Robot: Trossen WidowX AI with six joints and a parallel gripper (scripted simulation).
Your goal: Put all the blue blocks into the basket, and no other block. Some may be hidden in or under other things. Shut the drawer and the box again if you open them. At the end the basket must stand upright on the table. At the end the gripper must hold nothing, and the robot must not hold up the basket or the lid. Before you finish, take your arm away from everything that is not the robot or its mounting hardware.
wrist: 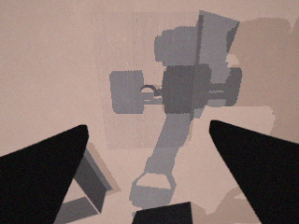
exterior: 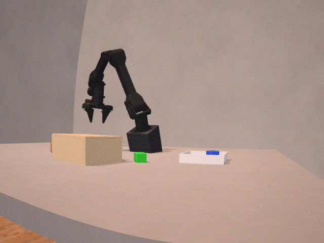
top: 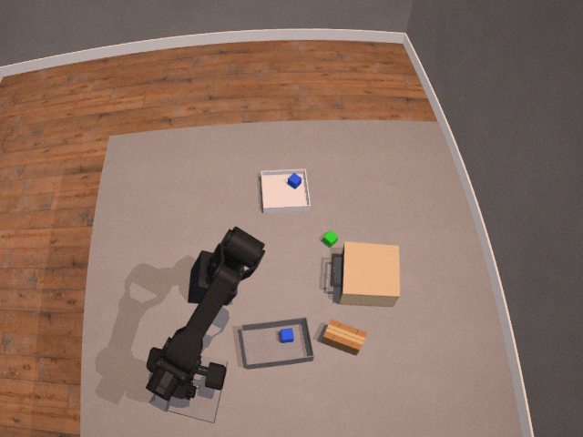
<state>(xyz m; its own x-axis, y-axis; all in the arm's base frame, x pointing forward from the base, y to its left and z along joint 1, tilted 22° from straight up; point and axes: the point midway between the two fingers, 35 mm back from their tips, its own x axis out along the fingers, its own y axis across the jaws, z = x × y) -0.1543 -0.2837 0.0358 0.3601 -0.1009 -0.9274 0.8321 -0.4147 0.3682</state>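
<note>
My hand is 240 mm short of the grey box, 70 mm to the right of it and 150 mm above it. Also, from my hand: tan drawer cabinet (560 mm ahead, 190 mm to the left, 130 mm below); then knobbed lid (150 mm below); then red block (450 mm ahead, 30 mm to the left, 150 mm below).
</note>
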